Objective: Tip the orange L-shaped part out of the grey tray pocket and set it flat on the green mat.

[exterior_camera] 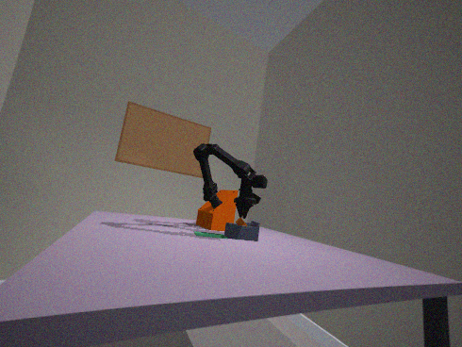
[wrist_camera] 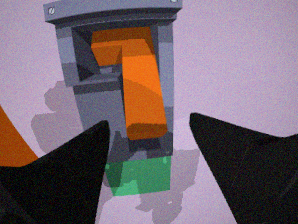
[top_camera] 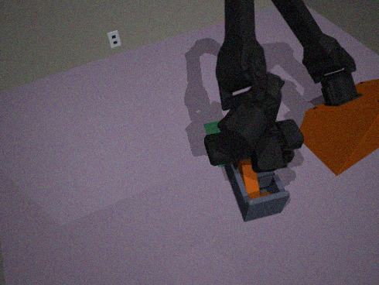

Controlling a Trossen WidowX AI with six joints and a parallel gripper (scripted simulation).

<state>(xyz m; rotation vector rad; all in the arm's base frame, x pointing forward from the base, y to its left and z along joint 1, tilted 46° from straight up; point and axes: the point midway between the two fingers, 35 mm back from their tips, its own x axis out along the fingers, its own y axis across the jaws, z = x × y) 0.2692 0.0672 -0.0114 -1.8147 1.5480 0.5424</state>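
The orange L-shaped part is 6 cm below my gripper tip, 4 cm to the left of it and 1 cm behind it. From my gripper tip the other things lie so: green mat (14 cm to the right, 11 cm below, 3 cm behind).
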